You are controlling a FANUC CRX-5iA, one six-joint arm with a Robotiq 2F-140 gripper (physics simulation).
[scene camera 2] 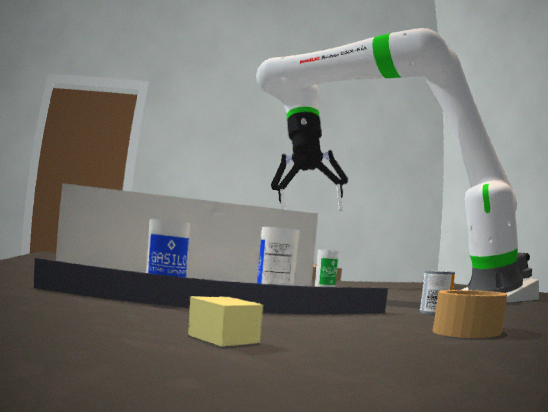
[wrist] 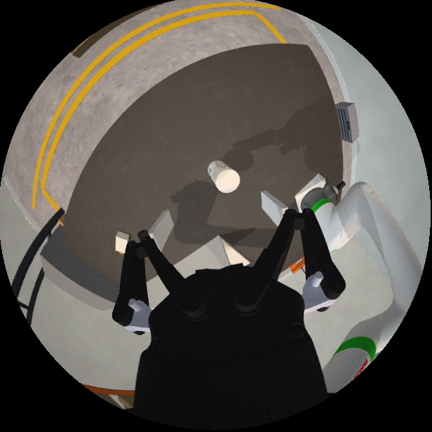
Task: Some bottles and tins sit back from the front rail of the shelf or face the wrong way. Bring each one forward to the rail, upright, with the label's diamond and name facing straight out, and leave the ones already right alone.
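Frame: origin at the arm's base, x ahead, y left, z up, level; centimetres.
Where they show: gripper, fingertip midpoint: (scene camera 2: 312,212); arm's base, link origin: (scene camera 2: 495,286).
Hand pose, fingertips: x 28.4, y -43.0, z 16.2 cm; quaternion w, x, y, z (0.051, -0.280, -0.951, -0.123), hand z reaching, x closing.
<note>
Things, the pixels of their top centre, and the offset from my fingertips. "spot": a spot on its surface instead.
- white bottle, surface spot: (scene camera 2: 169,262) spot: dx +48.7, dy +46.9, dz -13.3 cm
- small white-and-green container, surface spot: (scene camera 2: 327,269) spot: dx -2.6, dy +5.5, dz -14.3 cm
- silver tin, top centre: (scene camera 2: 440,271) dx +6.6, dy +54.7, dz -12.1 cm
- yellow block, top centre: (scene camera 2: 226,300) dx +48.4, dy +67.6, dz -15.3 cm
- wooden cylinder, top centre: (scene camera 2: 473,292) dx +18.5, dy +72.4, dz -14.1 cm
A white bottle (scene camera 2: 169,262) with a blue label stands upright behind the dark front rail (scene camera 2: 150,293), its diamond and name facing out. Another white bottle (scene camera 2: 280,256) stands upright with its printed text panel towards the camera and a blue strip at its left edge. A small white-and-green container (scene camera 2: 327,269) shows its diamond and name. A silver tin (scene camera 2: 437,293) stands beyond the rail's right end, with small print showing. In the wrist view, a white bottle (wrist: 226,179) stands ahead of the fingers; which one is unclear. My gripper (scene camera 2: 311,206) (wrist: 215,208) is open and empty, high above the shelf area.
A pale back panel (scene camera 2: 110,220) stands behind the bottles. A yellow block (scene camera 2: 225,321) lies in front of the rail. A wooden cylinder (scene camera 2: 469,315) stands at the right and partly hides the tin. The robot's base is behind it.
</note>
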